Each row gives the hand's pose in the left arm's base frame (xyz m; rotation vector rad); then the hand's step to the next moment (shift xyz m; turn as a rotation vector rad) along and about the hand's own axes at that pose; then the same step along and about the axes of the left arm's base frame.
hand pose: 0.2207 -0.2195 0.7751 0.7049 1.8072 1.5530
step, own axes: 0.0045 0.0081 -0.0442 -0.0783 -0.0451 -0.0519
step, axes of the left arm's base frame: -0.0367 -0.0237 0.0115 0.0117 -0.0991 -0.0299
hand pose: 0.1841 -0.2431 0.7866 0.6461 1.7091 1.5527
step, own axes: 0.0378 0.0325 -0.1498 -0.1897 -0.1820 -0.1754
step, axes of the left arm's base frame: -0.1441 -0.0588 0.0264 -0.0030 -0.2815 -0.1435
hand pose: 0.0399 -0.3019 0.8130 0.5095 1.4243 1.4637
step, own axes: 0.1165 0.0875 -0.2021 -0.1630 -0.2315 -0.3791
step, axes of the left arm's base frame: -0.2488 0.0130 -0.0025 -0.1672 -0.3702 -0.2427
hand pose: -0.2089 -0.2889 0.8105 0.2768 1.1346 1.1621
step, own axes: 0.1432 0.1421 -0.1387 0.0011 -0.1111 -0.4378
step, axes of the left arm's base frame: -0.2018 0.1309 -0.0456 -0.2922 -0.2029 -0.2783
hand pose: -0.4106 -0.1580 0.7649 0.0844 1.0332 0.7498
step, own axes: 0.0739 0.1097 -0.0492 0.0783 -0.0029 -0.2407
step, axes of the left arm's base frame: -0.0754 0.1133 -0.0374 -0.1686 -0.0212 -0.1876
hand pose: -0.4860 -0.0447 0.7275 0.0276 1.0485 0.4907
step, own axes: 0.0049 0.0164 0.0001 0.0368 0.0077 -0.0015
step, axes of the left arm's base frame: -0.0041 0.0166 0.0001 0.0106 0.0213 -0.0291
